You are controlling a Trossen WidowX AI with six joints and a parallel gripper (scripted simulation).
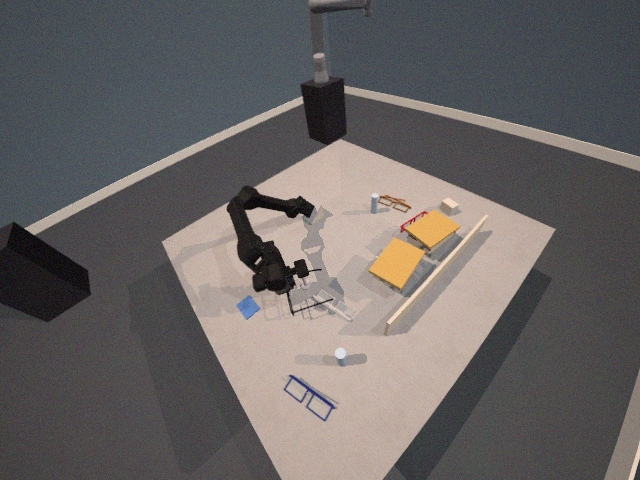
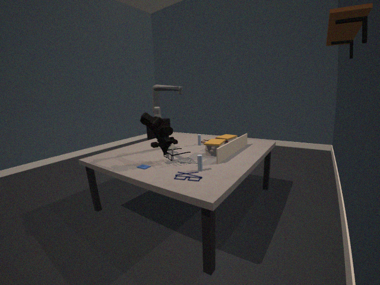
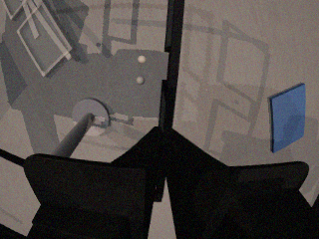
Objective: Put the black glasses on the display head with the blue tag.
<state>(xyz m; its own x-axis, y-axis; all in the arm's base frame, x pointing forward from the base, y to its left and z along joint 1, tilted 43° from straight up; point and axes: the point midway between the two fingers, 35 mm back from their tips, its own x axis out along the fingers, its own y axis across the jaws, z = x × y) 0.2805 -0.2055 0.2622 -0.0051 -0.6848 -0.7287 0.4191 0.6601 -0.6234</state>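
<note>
My gripper tip is now 1 cm short of the grey post, 7 cm to the right of it and 3 cm above it. Also, from my gripper tip: long beige board: 35 cm ahead, 43 cm to the left; beige block: 19 cm ahead, 78 cm to the left, 3 cm below; blue tag: 7 cm behind, 15 cm to the right, 6 cm below.
</note>
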